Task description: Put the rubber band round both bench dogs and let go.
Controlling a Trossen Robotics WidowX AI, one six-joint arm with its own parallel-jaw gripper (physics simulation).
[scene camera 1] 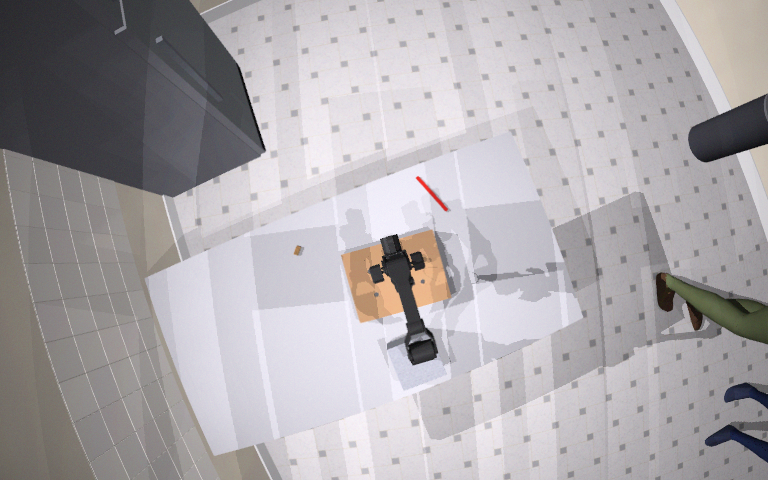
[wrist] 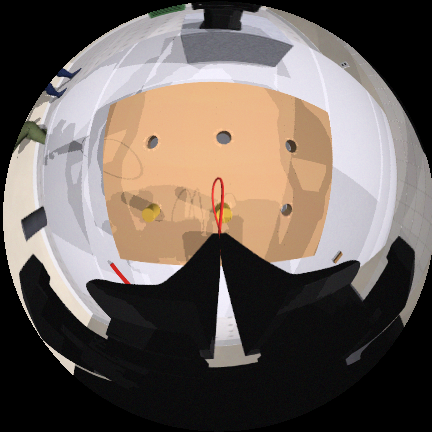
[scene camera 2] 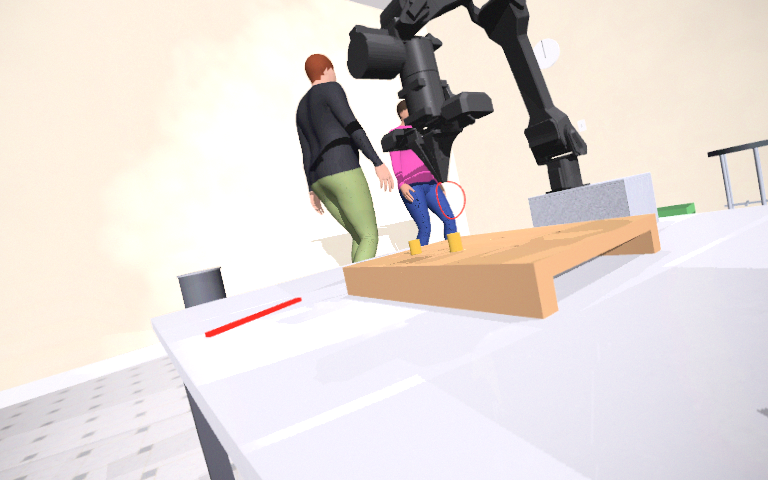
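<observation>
The thin red rubber band is pinched at one edge between the fingertips of my gripper, which is shut on it. The loop hangs in the air, a round ring in scene camera 2 and a narrow loop in the wrist view. One yellow bench dog stands in the wooden board, with the band passing across it in the wrist view. The other bench dog stands to its left. The band is above both, apart from them. The arm hides the dogs in scene camera 1.
Several open holes, one of them a back hole, are in the board. A red stick lies on the table beyond it. A small tan block lies to one side. The arm stands on a grey base block.
</observation>
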